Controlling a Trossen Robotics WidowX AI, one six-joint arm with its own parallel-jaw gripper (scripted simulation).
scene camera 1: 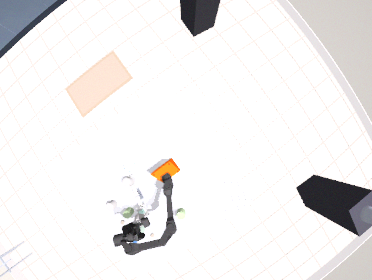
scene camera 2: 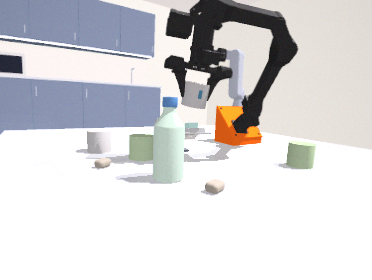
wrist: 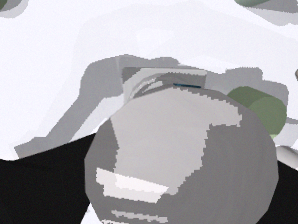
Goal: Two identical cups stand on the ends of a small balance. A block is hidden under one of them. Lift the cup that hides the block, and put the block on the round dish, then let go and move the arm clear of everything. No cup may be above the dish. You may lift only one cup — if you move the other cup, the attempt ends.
Labels:
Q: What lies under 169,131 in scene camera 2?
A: A tall pale green bottle.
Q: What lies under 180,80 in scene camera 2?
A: My gripper.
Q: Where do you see a pale grey cup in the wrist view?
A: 177,146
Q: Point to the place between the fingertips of my gripper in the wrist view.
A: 173,141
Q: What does my gripper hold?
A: A pale grey cup.

